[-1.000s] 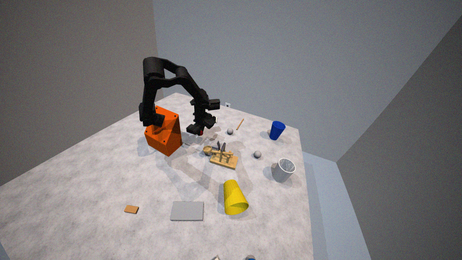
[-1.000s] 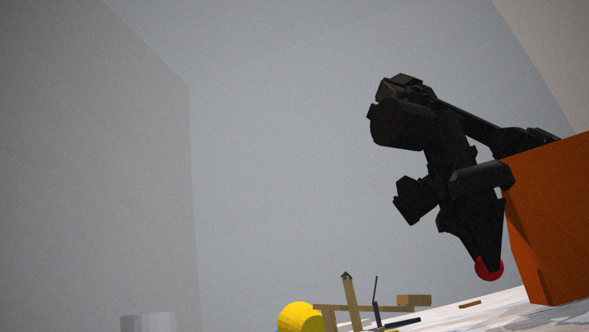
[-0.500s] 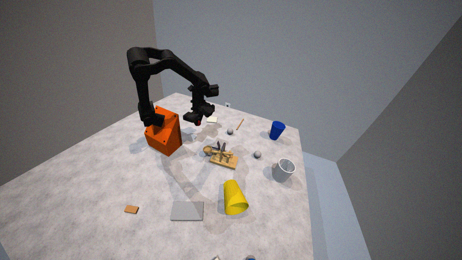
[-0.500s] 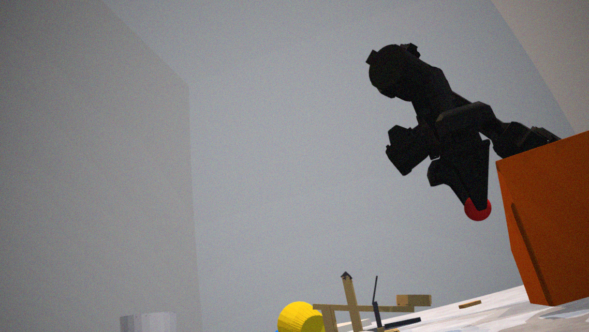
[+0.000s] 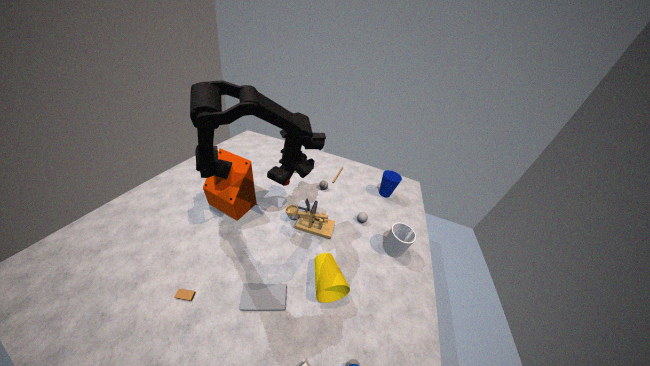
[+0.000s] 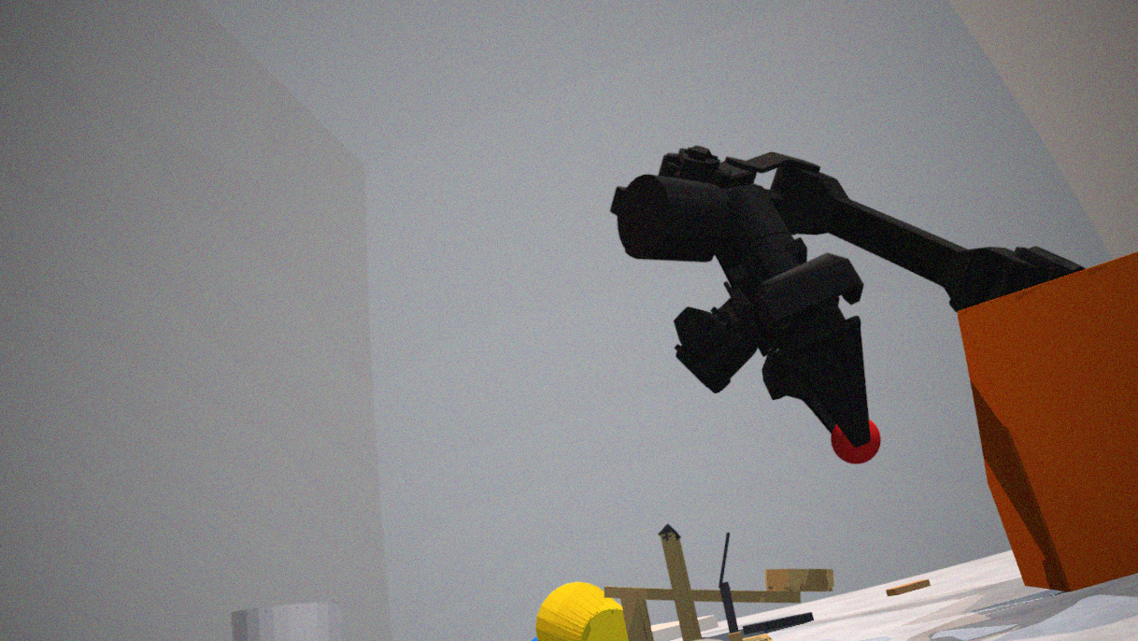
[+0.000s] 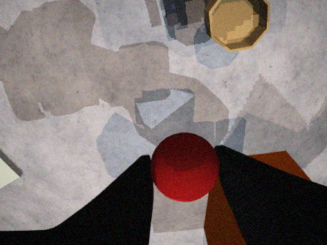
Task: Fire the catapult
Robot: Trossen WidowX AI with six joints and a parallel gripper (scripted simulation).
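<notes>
Right now the wooden catapult is 120 mm ahead of my gripper tip, 70 mm below it and 30 mm to the right of it. The rest, counted from my gripper tip: grey flat plate 350 mm to the right, 120 mm below, 120 mm ahead; then red ball 10 mm above; then stick 350 mm to the left, 140 mm ahead, 120 mm below.
</notes>
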